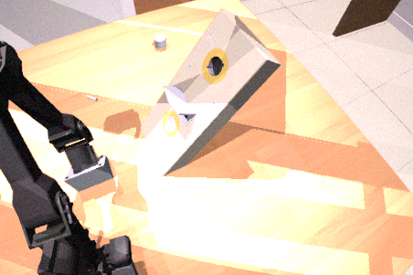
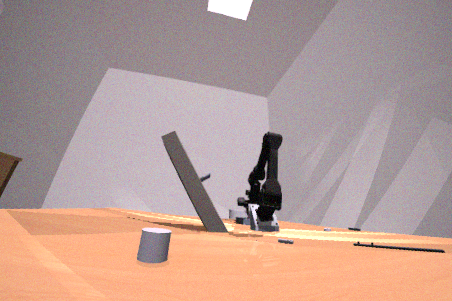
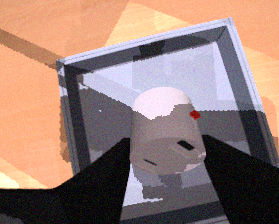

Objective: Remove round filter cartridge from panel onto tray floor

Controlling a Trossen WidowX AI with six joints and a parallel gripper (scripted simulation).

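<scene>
The pale round filter cartridge is right at my gripper tip. The rest, counted from my gripper tip: small pale pin: 530 mm to the left, 170 mm ahead, 40 mm below; then grey tray: 40 mm below, 10 mm to the right.
</scene>
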